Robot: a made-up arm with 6 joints. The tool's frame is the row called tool. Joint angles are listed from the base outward. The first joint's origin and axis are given. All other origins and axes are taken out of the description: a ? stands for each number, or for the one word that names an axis. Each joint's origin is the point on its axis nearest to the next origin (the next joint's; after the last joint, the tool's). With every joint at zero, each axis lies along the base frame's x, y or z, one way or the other. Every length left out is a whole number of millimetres.
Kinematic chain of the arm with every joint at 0, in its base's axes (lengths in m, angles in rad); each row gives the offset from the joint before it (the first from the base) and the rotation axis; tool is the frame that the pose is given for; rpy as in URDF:
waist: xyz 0 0 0.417 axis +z
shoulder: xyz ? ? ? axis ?
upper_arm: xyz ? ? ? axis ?
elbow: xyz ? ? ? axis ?
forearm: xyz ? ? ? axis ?
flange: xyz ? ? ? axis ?
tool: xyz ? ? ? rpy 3.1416 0 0
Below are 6 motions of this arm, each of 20 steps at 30 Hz.
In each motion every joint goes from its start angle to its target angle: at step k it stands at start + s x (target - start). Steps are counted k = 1, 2, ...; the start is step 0. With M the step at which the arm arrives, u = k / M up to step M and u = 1 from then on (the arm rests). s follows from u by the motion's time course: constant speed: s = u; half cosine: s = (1 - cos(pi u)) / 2; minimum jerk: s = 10 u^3 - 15 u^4 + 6 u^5.
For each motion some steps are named. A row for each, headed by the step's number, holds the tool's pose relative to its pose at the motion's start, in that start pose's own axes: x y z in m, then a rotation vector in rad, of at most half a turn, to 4 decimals.
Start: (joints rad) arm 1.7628 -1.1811 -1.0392 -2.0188 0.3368 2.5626
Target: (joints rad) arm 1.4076 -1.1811 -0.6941 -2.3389 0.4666 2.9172
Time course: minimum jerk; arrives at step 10
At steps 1, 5, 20:
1: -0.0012 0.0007 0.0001 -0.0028 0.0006 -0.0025
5: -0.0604 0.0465 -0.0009 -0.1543 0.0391 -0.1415
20: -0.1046 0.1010 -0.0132 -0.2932 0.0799 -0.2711

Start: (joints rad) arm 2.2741 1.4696 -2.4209 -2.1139 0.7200 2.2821
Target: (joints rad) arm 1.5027 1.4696 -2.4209 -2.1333 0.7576 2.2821
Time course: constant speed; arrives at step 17
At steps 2, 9, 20:
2: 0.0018 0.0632 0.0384 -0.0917 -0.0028 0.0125
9: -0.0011 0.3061 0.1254 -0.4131 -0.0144 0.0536
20: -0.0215 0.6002 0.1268 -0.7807 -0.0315 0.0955

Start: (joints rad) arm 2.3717 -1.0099 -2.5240 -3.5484 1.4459 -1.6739
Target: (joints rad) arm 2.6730 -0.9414 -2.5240 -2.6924 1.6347 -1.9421
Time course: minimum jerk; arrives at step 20
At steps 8, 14, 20:
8: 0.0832 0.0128 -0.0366 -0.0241 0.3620 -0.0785
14: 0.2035 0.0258 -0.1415 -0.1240 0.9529 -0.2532
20: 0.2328 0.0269 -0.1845 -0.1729 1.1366 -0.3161

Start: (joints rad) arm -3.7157 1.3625 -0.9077 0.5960 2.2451 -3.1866
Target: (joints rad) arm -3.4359 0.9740 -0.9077 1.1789 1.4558 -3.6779
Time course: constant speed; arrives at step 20
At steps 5, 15, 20:
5: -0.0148 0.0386 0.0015 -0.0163 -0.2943 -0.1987
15: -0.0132 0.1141 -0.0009 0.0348 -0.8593 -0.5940
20: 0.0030 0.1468 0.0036 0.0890 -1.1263 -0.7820

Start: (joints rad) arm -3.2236 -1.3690 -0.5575 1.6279 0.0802 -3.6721
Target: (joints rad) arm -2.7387 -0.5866 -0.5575 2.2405 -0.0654 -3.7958
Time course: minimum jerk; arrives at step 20
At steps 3, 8, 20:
3: -0.0003 -0.0038 0.0079 0.0136 0.0160 0.0190
8: 0.0144 -0.0463 0.0882 0.1834 0.1884 0.2043
20: 0.1436 -0.1329 0.2008 0.7080 0.5519 0.4419

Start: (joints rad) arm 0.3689 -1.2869 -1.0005 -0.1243 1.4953 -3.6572
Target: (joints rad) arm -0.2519 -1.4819 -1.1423 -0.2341 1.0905 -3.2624
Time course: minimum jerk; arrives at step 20
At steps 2, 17, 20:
2: -0.0001 0.0002 -0.0013 0.0070 -0.0027 0.0074
17: -0.0398 0.0986 -0.1443 0.8542 -0.3795 0.6285
20: -0.0423 0.1037 -0.1473 0.8787 -0.3919 0.6383

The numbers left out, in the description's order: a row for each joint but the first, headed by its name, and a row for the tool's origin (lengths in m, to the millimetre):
shoulder: xyz 0 0 0, axis +y
upper_arm: xyz 0.082 0 0.438, axis +y
elbow: xyz 0.051 0 -0.224, axis -z
forearm: xyz 0 0 0, axis +y
flange: xyz 0.113 0 -0.144, axis -z
tool: xyz 0 0 0

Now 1 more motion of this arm.
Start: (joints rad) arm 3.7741 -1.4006 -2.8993 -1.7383 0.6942 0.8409
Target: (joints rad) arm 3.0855 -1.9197 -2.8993 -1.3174 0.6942 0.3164
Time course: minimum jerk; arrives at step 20
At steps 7, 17, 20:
7: 0.1385 0.0248 -0.0939 0.0396 0.1529 -0.0013
17: 0.4126 0.1565 -0.5310 0.2302 0.6639 0.0204
20: 0.4169 0.1633 -0.5486 0.2386 0.6833 0.0216

